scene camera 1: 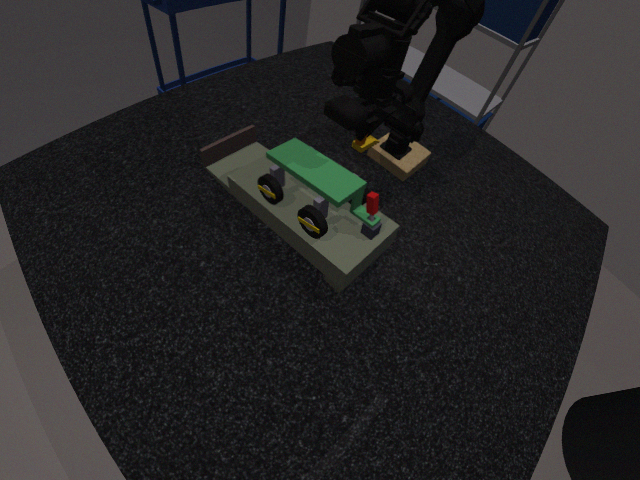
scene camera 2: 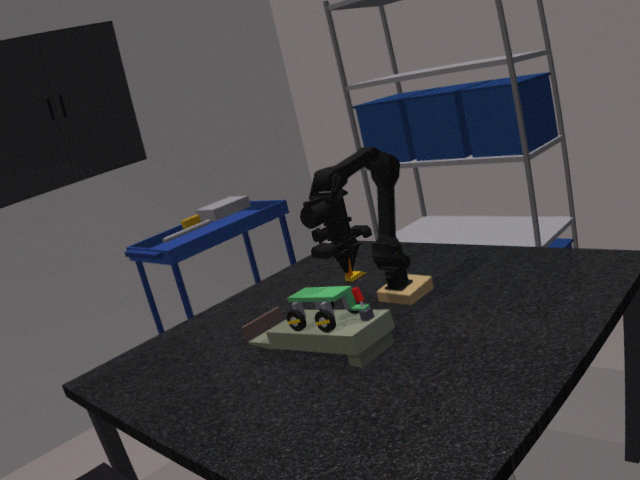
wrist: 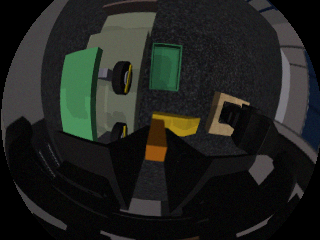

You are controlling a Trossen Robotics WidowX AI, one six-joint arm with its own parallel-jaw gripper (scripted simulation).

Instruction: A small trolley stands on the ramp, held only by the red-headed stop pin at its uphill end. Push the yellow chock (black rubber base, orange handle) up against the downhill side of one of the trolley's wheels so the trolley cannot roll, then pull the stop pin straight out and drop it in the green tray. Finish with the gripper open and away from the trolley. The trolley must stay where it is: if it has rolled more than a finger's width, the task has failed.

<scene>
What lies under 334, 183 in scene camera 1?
A trolley.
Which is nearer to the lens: the trolley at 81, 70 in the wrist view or the yellow chock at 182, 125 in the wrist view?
The yellow chock.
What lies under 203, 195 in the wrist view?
My gripper.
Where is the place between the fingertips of my gripper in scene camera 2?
348, 271
</scene>
